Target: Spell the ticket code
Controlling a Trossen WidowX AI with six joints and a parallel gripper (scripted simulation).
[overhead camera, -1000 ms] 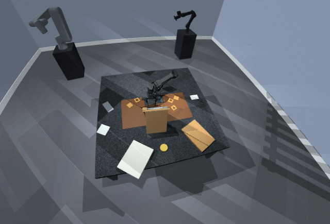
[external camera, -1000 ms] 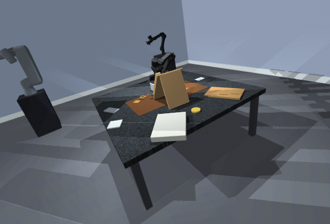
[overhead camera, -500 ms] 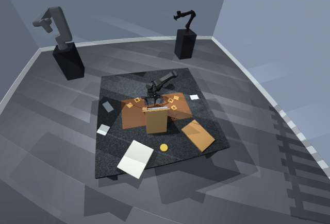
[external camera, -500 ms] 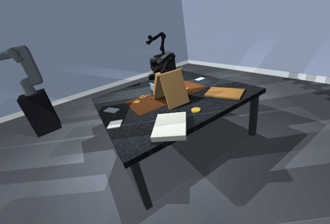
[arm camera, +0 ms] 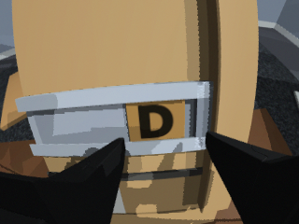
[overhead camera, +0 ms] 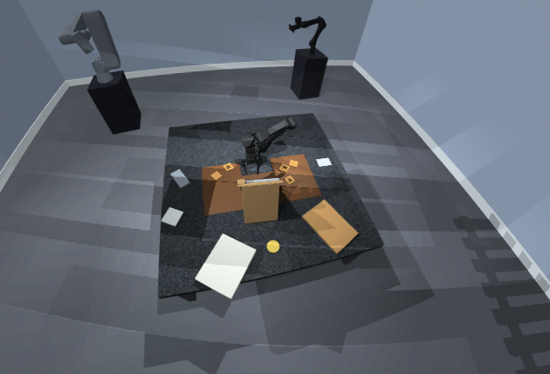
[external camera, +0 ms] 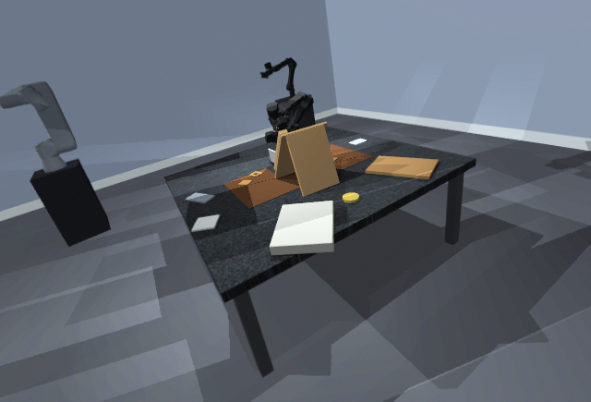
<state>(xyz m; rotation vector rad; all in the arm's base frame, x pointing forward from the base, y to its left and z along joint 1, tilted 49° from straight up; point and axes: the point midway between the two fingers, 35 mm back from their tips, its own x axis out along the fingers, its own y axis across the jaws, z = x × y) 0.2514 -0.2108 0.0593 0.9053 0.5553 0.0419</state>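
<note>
Right now the white ticket is 11 cm below my gripper tip, 10 cm to the left of it and 1 cm behind it. From my gripper tip the other things lie so: white box 41 cm ahead, 27 cm to the right, 17 cm below; brown mat 18 cm below, 10 cm behind, 8 cm to the left; flat tan slab 38 cm to the left, 38 cm ahead, 18 cm below.
</note>
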